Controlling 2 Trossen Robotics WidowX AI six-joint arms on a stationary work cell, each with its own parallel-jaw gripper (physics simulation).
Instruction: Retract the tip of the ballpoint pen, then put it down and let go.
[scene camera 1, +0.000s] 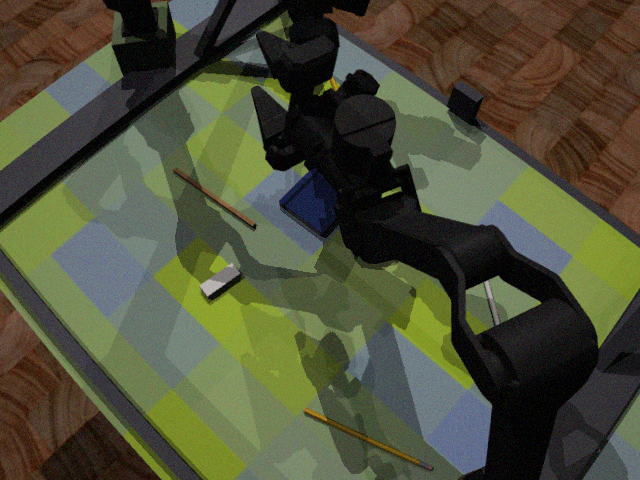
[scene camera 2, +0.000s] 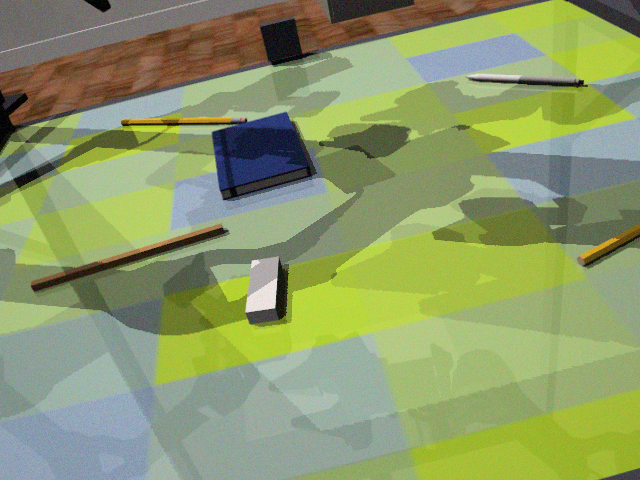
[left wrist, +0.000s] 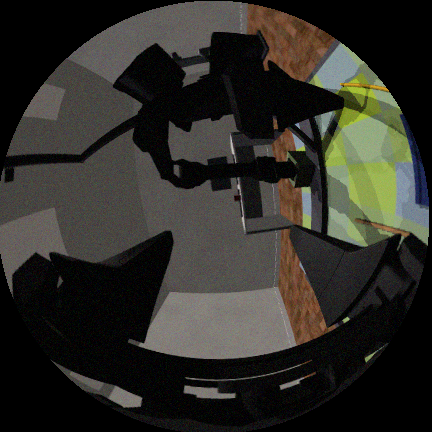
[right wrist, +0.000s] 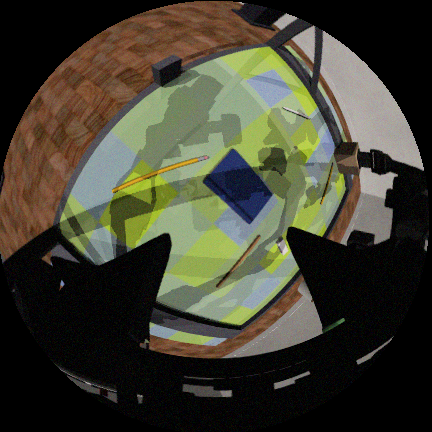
Observation:
The left gripper (scene camera 1: 256, 61) is open, with nothing in its grasp. The right gripper (right wrist: 230, 236) is open and holds nothing. Also in view: a blue notebook (scene camera 2: 256, 155). On the table rest a brown stick (scene camera 2: 196, 236) and a white eraser (scene camera 2: 263, 300). Also in view: a ballpoint pen (scene camera 2: 479, 77).
The blue notebook is seen too in scene camera 1 (scene camera 1: 311, 200) and in the right wrist view (right wrist: 232, 179). The left gripper is seen too in the left wrist view (left wrist: 233, 233). The right gripper also shows in the left wrist view (left wrist: 326, 95). The left wrist view does not show the ballpoint pen: it is out of frame. The left wrist view misses the white eraser, which is hidden by the left gripper.

